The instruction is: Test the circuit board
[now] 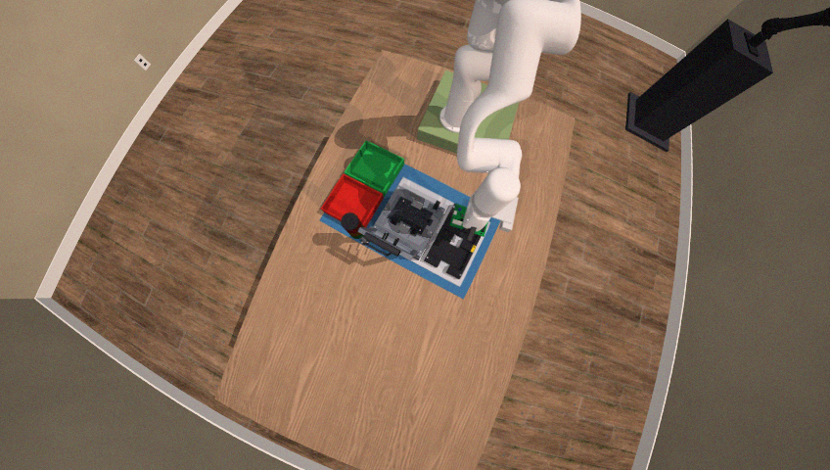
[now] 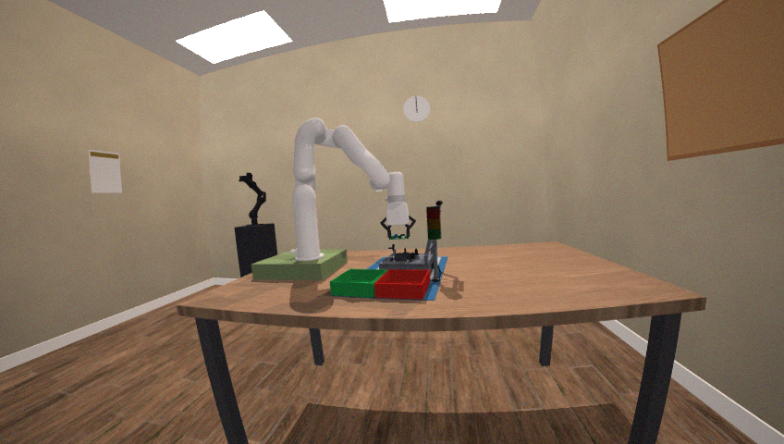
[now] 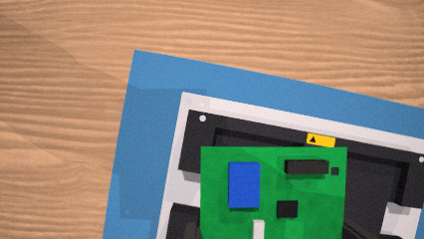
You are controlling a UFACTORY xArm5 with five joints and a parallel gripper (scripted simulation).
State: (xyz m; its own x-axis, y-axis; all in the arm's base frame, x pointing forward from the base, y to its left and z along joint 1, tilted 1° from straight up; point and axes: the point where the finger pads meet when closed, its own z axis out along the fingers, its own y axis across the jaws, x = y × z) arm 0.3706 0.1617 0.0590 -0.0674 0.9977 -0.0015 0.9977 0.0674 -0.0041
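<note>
My hand is right at the green circuit board. Round my hand: clear lid (19 cm to the right, 16 cm ahead, 6 cm above); then red bin (38 cm to the right, 11 cm below, 7 cm ahead); then green bin (36 cm to the right, 11 cm below, 8 cm behind).
</note>
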